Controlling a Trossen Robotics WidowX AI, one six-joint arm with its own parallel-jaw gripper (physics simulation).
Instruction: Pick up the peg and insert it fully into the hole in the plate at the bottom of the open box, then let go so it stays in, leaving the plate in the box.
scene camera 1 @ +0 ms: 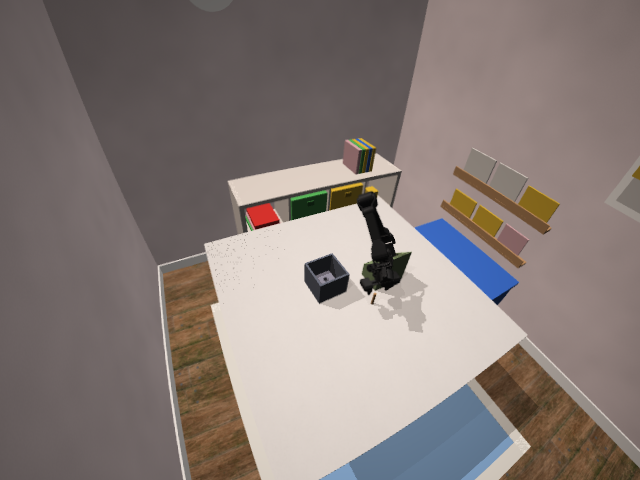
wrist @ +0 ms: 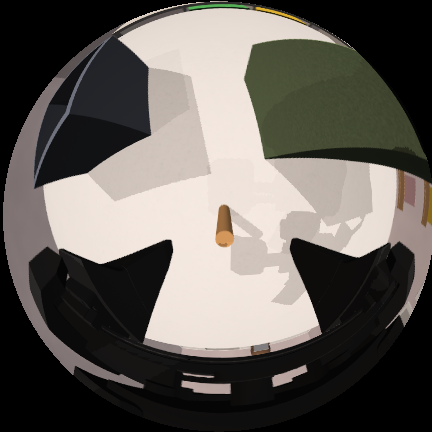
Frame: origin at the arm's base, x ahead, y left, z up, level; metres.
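Seen in the pictures: gripper, between the fingertips: (scene camera 1: 376, 292) (wrist: 233, 245).
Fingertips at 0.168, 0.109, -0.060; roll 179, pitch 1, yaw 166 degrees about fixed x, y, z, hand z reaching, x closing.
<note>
A point is followed by its place in that frame, as x, y, z.
The brown peg (scene camera 1: 373, 298) {0.179, 0.108, -0.101} (wrist: 224, 225) {0.172, 0.100, -0.078} stands upright on the white table, its lighter round top showing in the wrist view. My gripper (scene camera 1: 380, 287) {0.168, 0.109, -0.060} (wrist: 233, 245) {0.168, 0.109, -0.060} is open, with its black fingers wide apart. It is above the table close to the peg; in the wrist view the peg shows between and slightly beyond the fingertips, touching neither. The dark open box (scene camera 1: 333, 289) {0.327, -0.023, -0.079} (wrist: 107, 90) {0.241, -0.057, -0.053} stands left of the peg. In the scene view the grey plate (scene camera 1: 329, 275) {0.288, -0.115, -0.091} with its dark hole lies at the bottom of the box; the box walls hide it in the wrist view.
A green angular block (scene camera 1: 402, 266) {-0.037, 0.066, -0.030} (wrist: 320, 100) stands beside and behind the arm, to the right of the box. The white table (scene camera 1: 289, 361) {0.664, 0.157, -0.148} carries them all. A low shelf unit (scene camera 1: 289, 180) stands behind the table, and a blue surface (scene camera 1: 467, 253) lies to the right.
</note>
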